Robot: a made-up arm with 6 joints. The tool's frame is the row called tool.
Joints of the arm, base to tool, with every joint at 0 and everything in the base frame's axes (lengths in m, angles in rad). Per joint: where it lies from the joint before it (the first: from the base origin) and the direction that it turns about. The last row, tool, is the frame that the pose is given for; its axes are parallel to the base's.
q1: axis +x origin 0 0 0.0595
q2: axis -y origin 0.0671 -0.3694 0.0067
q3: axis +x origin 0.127 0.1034 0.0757
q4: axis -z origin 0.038 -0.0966 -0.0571
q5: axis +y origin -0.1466 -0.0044 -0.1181
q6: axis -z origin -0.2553 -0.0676 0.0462
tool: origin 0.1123 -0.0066 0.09
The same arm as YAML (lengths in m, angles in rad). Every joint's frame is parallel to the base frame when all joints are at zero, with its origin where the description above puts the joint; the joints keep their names.
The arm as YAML. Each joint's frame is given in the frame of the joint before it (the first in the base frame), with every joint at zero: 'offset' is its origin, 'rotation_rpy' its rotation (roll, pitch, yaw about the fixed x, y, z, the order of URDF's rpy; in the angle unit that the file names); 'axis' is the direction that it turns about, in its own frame. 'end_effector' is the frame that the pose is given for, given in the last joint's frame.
length_unit: m
angle_unit: rad
chain:
  - id: q1
    offset: [0.0, 0.0, 0.0595]
    rotation_rpy: [0.0, 0.0, 0.0]
    axis: "+x"
  - id: q2
    offset: [0.0671, -0.3694, 0.0067]
    rotation_rpy: [0.0, 0.0, 0.0]
    axis: "-y"
  - id: q3
    offset: [0.127, 0.1034, 0.0757]
    rotation_rpy: [0.0, 0.0, 0.0]
    axis: "+x"
  - id: q4
    offset: [0.038, -0.0966, -0.0571]
    rotation_rpy: [0.0, 0.0, 0.0]
    axis: "-z"
  - id: q5
    offset: [-0.1466, -0.0044, -0.1181]
    rotation_rpy: [0.0, 0.0, 0.0]
    axis: "+y"
  - id: q6
    offset: [-0.2553, -0.0676, 0.0462]
    rotation_rpy: [0.0, 0.0, 0.0]
    axis: "-z"
end_effector:
  offset: [0.1123, -0.0066, 0.09]
  rotation_rpy: [0.0, 0.0, 0.0]

